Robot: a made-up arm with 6 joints.
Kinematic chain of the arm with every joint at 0, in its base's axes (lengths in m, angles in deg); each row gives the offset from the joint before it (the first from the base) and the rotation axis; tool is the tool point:
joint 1: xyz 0 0 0.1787 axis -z
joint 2: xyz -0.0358 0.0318 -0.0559 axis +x
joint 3: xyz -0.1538 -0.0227 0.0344 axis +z
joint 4: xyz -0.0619 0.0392 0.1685 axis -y
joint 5: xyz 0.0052 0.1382 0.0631 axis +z
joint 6: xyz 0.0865 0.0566 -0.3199 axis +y
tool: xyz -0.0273 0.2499 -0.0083
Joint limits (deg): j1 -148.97..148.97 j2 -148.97..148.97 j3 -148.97..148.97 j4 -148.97..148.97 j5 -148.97..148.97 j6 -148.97..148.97
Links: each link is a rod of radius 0.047 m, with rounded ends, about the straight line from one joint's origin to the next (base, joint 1, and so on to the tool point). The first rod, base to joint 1, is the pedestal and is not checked.
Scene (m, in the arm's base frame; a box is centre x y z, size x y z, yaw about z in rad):
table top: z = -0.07
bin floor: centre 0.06 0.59 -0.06 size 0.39 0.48 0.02 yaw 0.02
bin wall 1: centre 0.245 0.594 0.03 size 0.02 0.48 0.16 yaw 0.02
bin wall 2: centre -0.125 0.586 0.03 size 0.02 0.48 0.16 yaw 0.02
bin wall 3: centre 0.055 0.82 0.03 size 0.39 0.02 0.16 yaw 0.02
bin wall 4: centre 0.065 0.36 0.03 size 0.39 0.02 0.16 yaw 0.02
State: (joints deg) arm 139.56 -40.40 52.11 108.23 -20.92 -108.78
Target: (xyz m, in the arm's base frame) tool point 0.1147 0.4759 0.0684
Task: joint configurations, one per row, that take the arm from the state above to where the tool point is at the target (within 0.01 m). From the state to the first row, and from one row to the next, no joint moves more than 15 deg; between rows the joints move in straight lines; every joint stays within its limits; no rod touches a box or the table.
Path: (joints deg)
1: 125.52 -32.13 50.59 107.21 -7.34 -107.82
2: 111.49 -23.86 49.07 106.18 6.24 -106.87
3: 97.45 -15.59 47.56 105.16 19.83 -105.91
4: 83.42 -7.32 46.04 104.14 33.41 -104.95
5: 69.38 0.95 44.52 103.11 46.99 -104.00
6: 55.35 9.22 43.00 102.09 60.57 -103.04
7: 41.31 17.49 41.49 101.07 74.15 -102.08
8: 43.51 9.59 42.11 95.74 75.54 -102.13
9: 45.71 1.69 42.74 90.41 76.92 -102.18

